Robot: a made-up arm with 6 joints.
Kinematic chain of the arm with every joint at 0, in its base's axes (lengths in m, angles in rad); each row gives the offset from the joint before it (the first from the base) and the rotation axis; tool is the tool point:
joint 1: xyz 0 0 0.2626 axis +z
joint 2: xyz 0 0 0 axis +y
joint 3: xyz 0 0 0.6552 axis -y
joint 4: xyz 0 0 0 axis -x
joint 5: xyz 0.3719 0 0 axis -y
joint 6: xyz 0 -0.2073 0 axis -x
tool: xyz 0 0 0
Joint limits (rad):
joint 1: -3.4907..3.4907
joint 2: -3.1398..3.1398
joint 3: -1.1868..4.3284
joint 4: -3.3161..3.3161
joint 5: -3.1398..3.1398
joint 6: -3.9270..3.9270
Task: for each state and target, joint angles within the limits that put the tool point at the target. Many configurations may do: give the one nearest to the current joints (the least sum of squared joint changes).
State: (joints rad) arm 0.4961 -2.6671 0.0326 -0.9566 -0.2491 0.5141
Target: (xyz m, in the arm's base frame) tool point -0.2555 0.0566 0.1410
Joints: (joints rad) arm -0.2329 -2.5088 -0.7296 -1.5520 -0.2491 0.5141
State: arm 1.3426 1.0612 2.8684 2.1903 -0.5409 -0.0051
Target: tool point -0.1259 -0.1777 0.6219
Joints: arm 1.3600 0.1555 3.5900 1.9982 -0.5409 -0.0051
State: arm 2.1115 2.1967 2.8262 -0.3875 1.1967 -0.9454
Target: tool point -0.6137 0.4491 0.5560
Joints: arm 2.7757 1.6830 3.1793 -0.2693 1.1967 -0.9454
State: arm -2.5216 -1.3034 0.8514 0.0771 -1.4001 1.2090
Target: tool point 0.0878 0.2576 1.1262
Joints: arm -2.7466 -0.5987 0.5406 -0.1791 -1.4001 1.2090
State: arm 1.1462 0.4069 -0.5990 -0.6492 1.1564 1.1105
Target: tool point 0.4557 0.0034 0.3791
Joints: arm 0.4150 0.6978 -0.6127 -0.5130 1.1564 1.1105
